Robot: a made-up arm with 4 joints.
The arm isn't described. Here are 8 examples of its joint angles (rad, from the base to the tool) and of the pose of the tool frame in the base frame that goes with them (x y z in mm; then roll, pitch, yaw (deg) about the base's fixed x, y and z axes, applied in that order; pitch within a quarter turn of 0, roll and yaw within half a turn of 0).
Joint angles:
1: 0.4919 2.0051 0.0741 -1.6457
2: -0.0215 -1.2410 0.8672 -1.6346
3: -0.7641 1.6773 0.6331 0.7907
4: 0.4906 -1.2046 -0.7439 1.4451
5: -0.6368 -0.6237 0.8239 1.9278
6: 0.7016 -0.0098 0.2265 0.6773
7: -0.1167 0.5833 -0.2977 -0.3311
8: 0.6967 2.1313 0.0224 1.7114
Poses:
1: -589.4 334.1 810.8 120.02 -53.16 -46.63
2: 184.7 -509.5 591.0 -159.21 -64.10 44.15
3: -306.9 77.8 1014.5 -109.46 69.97 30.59
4: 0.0 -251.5 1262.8 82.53 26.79 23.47
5: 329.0 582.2 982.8 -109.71 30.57 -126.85
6: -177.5 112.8 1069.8 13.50 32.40 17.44
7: -294.9 538.8 750.5 -6.34 -9.58 8.59
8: -223.3 -487.4 1098.2 -51.22 58.86 107.53
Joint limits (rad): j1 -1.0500..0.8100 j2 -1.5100..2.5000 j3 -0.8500..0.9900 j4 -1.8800..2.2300
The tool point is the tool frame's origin. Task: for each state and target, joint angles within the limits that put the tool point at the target. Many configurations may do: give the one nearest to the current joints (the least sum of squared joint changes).
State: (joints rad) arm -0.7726 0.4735 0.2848 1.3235
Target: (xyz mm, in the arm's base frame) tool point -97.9 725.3 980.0
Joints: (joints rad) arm -0.8294 0.4300 0.1435 1.6772
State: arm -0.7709 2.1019 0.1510 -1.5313
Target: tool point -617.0 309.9 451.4
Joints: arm -0.9428 2.0345 0.0234 -1.6973
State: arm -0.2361 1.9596 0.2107 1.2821
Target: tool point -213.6 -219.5 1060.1
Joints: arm -0.1867 2.1435 0.4734 0.9178
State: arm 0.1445 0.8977 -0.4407 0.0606
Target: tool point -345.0 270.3 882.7
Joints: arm 0.3748 0.5968 -0.0184 0.0973
